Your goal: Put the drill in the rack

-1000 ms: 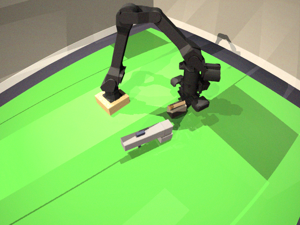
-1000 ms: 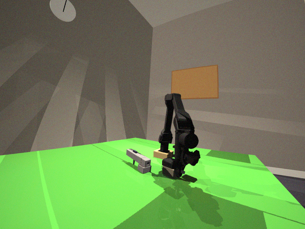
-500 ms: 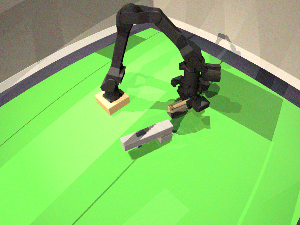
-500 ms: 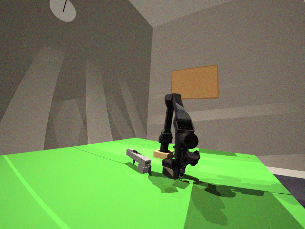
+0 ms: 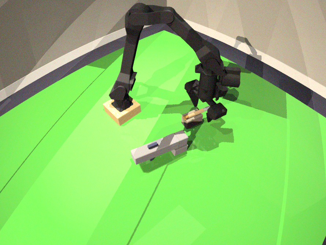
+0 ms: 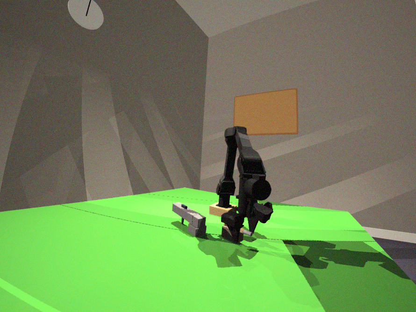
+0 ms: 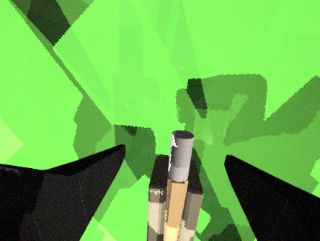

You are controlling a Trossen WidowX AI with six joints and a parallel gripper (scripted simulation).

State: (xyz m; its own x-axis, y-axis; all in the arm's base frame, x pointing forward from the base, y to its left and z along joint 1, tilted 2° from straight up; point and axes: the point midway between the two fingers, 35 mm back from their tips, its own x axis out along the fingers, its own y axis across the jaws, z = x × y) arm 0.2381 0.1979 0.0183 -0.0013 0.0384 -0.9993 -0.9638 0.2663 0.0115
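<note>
The drill is 10 mm behind my gripper tip, 30 mm to the right of it and 20 mm above it. The rest, counted from my gripper tip: rack: 10 mm behind, 50 mm to the right; blue key: 10 mm ahead, 260 mm to the right, 40 mm above.
</note>
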